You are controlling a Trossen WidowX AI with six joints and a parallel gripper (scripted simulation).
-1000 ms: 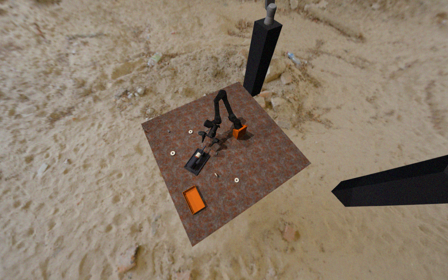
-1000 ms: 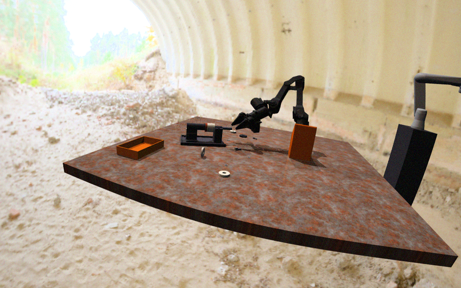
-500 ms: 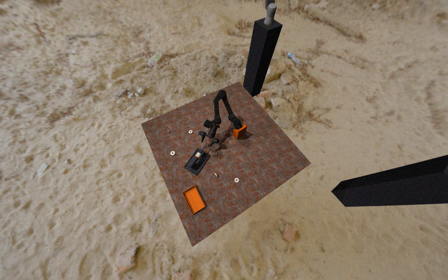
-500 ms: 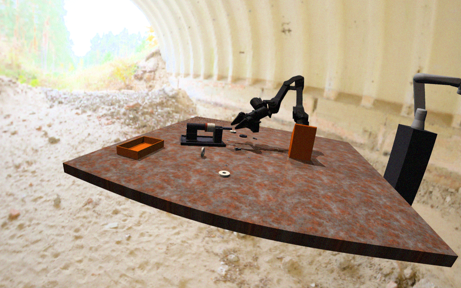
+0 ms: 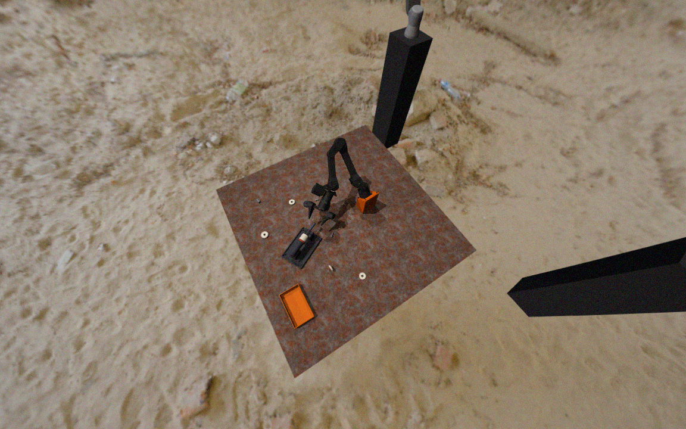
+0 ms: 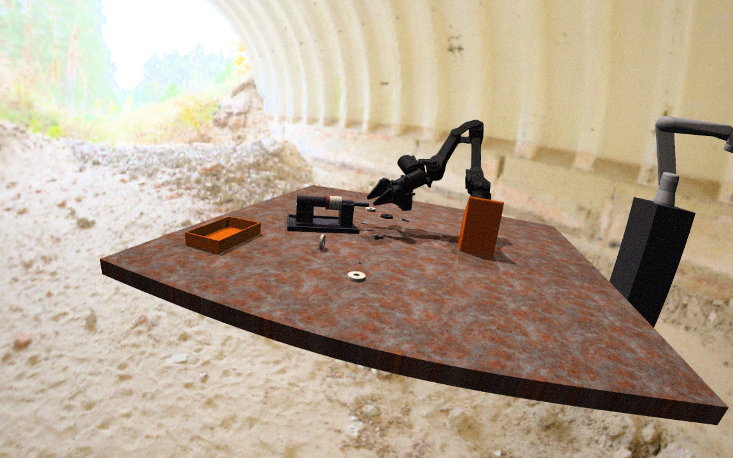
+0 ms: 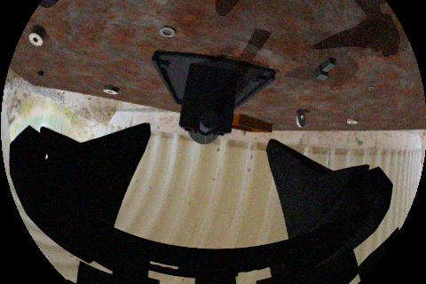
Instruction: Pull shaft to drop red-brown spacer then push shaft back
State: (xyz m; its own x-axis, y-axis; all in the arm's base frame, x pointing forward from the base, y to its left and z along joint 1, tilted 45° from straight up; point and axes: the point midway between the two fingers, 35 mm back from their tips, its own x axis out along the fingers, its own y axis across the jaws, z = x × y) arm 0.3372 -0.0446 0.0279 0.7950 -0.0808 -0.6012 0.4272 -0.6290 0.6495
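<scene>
Right now my gripper tip is 80 mm short of the shaft, 30 mm to the right of it and 10 mm above it. Round my gripper tip: orange tray 340 mm ahead, 350 mm to the left, 80 mm below; then red-brown spacer 130 mm ahead, 60 mm to the left, 10 mm below; then cream spacer 110 mm ahead, 50 mm to the left, 10 mm below.
</scene>
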